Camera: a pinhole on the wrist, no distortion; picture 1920 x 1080 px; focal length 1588.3 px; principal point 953.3 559.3 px. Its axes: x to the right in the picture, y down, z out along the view. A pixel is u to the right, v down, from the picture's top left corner.
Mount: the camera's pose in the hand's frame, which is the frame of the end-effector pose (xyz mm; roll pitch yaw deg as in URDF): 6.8 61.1 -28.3 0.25 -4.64 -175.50
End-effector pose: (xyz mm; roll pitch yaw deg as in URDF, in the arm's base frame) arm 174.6 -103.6 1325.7 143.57 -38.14 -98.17
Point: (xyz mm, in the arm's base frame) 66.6 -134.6 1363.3
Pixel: 148 259
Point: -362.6 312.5 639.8
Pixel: outside the picture
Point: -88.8 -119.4 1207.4
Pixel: 1266 141
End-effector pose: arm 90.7 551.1 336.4 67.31 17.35 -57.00
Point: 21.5 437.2 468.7
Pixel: 993 369
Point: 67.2 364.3 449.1
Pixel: 316 387
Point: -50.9 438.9 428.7
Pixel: 1233 866
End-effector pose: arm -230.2 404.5 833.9 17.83 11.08 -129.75
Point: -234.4 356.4 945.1
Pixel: 951 566
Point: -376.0 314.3 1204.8
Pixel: 776 560
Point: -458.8 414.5 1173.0
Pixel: 882 1045
